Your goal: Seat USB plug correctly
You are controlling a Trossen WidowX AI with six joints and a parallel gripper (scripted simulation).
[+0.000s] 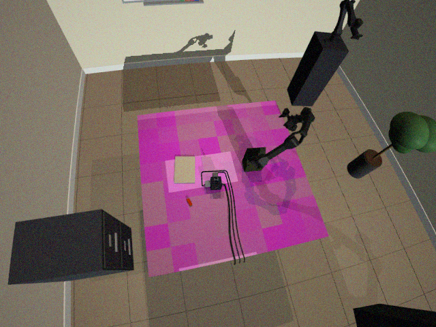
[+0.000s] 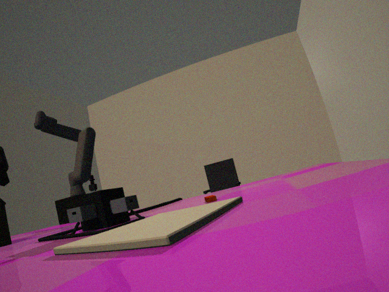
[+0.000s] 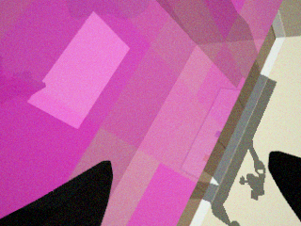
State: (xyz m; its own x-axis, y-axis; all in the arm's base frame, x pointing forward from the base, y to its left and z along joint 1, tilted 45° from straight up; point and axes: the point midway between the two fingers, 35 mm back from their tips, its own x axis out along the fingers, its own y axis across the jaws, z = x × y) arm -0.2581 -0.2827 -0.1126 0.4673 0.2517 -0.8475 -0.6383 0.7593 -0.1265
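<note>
Right now the USB plug is 53 cm ahead of my gripper tip, 42 cm to the left of it and 13 cm below it. From my gripper tip the other things lie so: flat beige board (76 cm ahead, 30 cm to the left, 22 cm below).
</note>
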